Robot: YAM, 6 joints.
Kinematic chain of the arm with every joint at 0, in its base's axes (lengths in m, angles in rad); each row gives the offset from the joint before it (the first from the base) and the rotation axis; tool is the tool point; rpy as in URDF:
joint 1: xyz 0 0 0.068 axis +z
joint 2: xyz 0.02 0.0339 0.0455 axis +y
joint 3: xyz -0.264 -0.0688 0 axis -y
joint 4: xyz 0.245 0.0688 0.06 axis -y
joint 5: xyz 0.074 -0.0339 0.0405 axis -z
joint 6: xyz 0.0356 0 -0.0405 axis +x
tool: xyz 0 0 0 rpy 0 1.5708 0
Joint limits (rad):
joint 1: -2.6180..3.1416
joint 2: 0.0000..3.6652
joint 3: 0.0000..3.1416
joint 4: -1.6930..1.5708
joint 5: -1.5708..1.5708
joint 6: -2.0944..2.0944
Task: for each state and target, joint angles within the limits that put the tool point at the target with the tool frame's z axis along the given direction. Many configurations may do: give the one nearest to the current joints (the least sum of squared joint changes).
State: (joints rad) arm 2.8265 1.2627 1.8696 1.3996 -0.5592 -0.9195
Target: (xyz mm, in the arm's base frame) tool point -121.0 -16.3 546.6 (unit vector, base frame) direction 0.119 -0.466 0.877
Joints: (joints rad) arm 3.1393 1.1024 1.2398 1.5694 -0.4843 -0.9195
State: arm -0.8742 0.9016 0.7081 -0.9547 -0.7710 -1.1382
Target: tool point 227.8 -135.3 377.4 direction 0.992 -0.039 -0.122
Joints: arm -0.6078 1.1490 1.0603 -0.0561 -0.5638 -1.1382
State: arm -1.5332 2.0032 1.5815 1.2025 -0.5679 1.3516
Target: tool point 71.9 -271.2 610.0 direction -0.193 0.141 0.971
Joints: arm -1.2930 1.8302 2.1506 1.4421 0.1475 1.3516
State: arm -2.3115 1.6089 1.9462 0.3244 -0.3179 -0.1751
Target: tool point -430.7 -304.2 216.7 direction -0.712 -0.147 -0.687
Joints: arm -2.5061 2.3233 2.0367 -0.5186 0.3091 -0.1751
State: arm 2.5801 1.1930 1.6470 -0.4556 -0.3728 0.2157
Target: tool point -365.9 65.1 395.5 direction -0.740 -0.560 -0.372
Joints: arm 2.8962 1.6697 1.7206 -0.6198 -0.8084 0.2157
